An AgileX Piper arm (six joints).
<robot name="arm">
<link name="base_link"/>
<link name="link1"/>
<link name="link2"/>
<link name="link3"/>
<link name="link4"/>
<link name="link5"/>
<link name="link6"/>
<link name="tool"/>
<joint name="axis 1" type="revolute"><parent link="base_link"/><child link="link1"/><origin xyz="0 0 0.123" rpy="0 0 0"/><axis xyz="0 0 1"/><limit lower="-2.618" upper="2.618"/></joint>
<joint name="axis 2" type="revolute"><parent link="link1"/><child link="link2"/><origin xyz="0 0 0" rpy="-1.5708 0 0"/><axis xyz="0 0 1"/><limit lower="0" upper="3.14"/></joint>
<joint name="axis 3" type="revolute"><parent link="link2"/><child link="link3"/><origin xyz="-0.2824 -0.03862 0" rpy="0 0 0"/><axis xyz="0 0 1"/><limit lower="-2.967" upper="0"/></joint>
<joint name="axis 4" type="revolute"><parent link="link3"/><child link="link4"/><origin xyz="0.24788 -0.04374 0" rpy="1.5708 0 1.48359"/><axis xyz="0 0 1"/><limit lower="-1.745" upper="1.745"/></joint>
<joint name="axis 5" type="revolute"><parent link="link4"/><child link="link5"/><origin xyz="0 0 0" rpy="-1.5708 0 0"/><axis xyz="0 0 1"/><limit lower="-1.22" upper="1.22"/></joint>
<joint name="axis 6" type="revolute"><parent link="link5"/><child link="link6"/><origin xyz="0 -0.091 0" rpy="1.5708 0 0"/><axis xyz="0 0 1"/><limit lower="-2.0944" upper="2.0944"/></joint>
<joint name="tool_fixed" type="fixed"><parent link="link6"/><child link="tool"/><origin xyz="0 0 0" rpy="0 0 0"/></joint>
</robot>
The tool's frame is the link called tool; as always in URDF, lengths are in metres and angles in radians.
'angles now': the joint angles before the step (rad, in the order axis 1, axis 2, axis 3, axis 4, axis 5, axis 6). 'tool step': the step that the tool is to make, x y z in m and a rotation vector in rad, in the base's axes. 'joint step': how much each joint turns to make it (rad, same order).
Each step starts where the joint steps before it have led.
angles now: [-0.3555 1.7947 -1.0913 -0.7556 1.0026 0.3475]
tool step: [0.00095 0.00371 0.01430 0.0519 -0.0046 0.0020]
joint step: [0.0000 -0.0270 -0.0378 0.0858 0.0403 -0.0862]
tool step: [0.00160 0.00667 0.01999 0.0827 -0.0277 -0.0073]
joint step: [0.0000 -0.0352 -0.0555 0.1251 0.0563 -0.0943]
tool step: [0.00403 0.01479 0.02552 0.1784 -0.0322 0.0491]
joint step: [0.0000 -0.0357 -0.0857 0.2225 0.0908 -0.1848]
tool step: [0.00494 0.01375 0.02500 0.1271 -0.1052 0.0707]
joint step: [0.0008 -0.0412 -0.0593 0.1759 0.0188 -0.1276]
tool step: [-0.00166 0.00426 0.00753 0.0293 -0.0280 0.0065]
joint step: [0.0000 -0.0196 -0.0067 0.0407 0.0083 -0.0169]
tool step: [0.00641 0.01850 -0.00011 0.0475 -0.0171 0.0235]
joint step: [0.0481 -0.0007 0.0000 0.0496 0.0011 0.0142]
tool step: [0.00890 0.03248 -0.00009 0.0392 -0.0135 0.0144]
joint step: [0.0972 0.0000 0.0000 0.0312 -0.0001 0.0770]
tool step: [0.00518 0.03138 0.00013 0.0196 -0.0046 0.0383]
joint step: [0.0963 -0.0005 0.0000 0.0125 0.0001 0.0560]
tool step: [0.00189 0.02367 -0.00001 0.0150 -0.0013 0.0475]
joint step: [0.0711 0.0000 0.0000 0.0123 0.0000 0.0212]
